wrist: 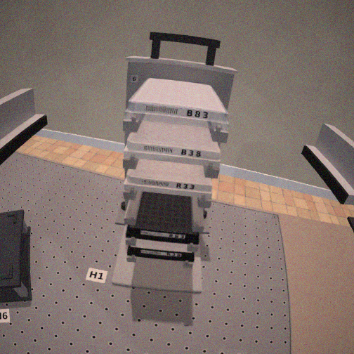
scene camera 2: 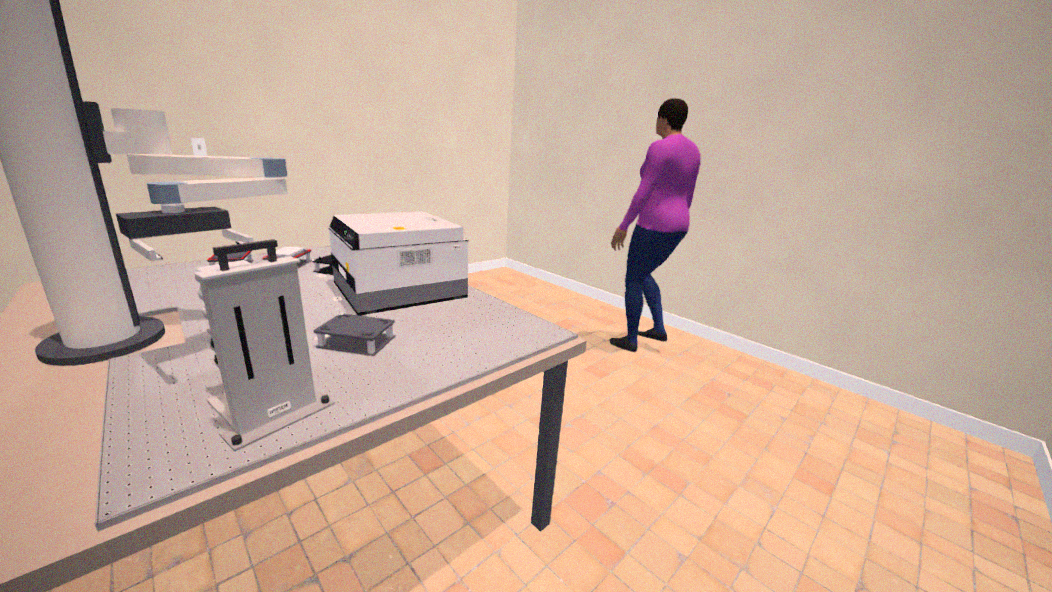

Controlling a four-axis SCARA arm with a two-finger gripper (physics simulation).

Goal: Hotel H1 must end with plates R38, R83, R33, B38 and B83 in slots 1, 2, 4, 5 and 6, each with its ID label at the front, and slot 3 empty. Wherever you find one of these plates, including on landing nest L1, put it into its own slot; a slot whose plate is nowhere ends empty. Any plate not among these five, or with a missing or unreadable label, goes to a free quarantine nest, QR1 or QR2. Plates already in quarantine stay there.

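Pixels of known places: gripper, fingertip midpoint: (scene camera 2: 205, 248); arm's base at its link origin: (scene camera 2: 105, 342).
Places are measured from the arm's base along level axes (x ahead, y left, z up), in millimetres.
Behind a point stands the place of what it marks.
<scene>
Hotel H1 (scene camera 2: 266, 346) @(x 270, y -629, z 168 mm) (wrist: 180, 70) stands upright, seen from behind in scene camera 2 and from its open front in the wrist view. From the top, white plate B83 (wrist: 181, 96) is in slot 6, B38 (wrist: 172, 133) in slot 5 and R33 (wrist: 167, 171) in slot 4. Slot 3 shows a gap. Below it, black-framed R83 (wrist: 164, 215) is in slot 2 and R38 (wrist: 160, 253) in slot 1. Labels face the front; the lower two are small. My gripper (scene camera 2: 205, 248) @(x 228, y -407, z 304 mm) (wrist: 178, 113) is open and empty, raised in front of H1, fingers wide apart. L1, QR1 and QR2 cannot be identified.
A dark low nest (scene camera 2: 356, 329) @(x 502, y -427, z 63 mm) (wrist: 11, 250) stands beside H1. A white instrument (scene camera 2: 400, 261) @(x 720, y -249, z 170 mm) stands behind it. Red-edged items (scene camera 2: 290, 254) @(x 558, y 396, z 74 mm) lie at the back, partly hidden by H1. The robot column (scene camera 2: 69, 184) @(x 28, y -70, z 404 mm) rises at left. A person (scene camera 2: 667, 184) stands beyond the table.
</scene>
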